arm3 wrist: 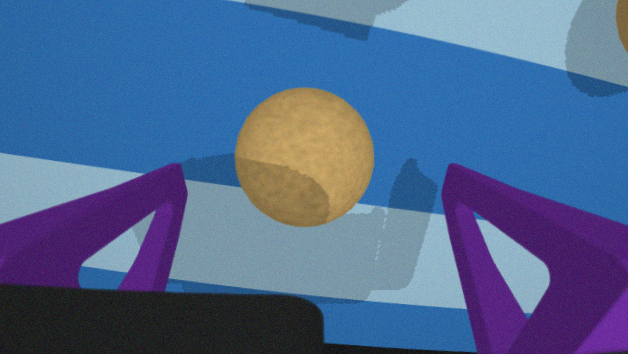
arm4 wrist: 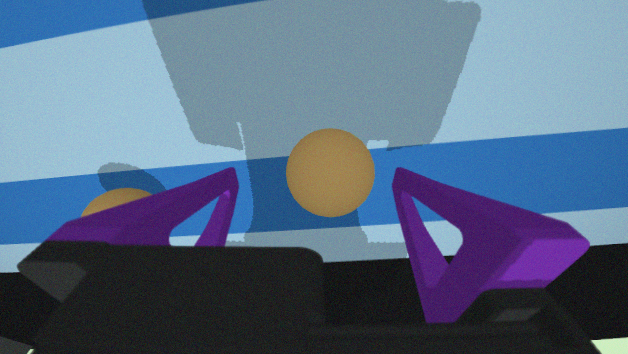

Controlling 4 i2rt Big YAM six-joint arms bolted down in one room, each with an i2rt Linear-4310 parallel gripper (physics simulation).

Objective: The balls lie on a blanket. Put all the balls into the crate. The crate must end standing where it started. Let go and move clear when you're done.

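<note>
A tan ball (arm3 wrist: 304, 157) lies on the striped blanket (arm3 wrist: 150, 75) (arm4 wrist: 525, 170) in the arm3 wrist view. The arm3 gripper (arm3 wrist: 315, 177) is open, its purple fingers wide to either side of and below this ball in the view, touching nothing. In the arm4 wrist view a ball (arm4 wrist: 330, 172) lies on the blanket between the open fingers of the arm4 gripper (arm4 wrist: 315, 177), with a gap on both sides. Another ball (arm4 wrist: 117, 202) is partly hidden behind arm4's left finger. The crate and the arm1 and arm2 grippers do not show.
A further ball (arm3 wrist: 623, 22) is cut off at the upper right edge of the arm3 wrist view. Arm shadows fall across the blanket in both views. The blanket's edge meets a black surface (arm4 wrist: 370, 290) low in the arm4 wrist view.
</note>
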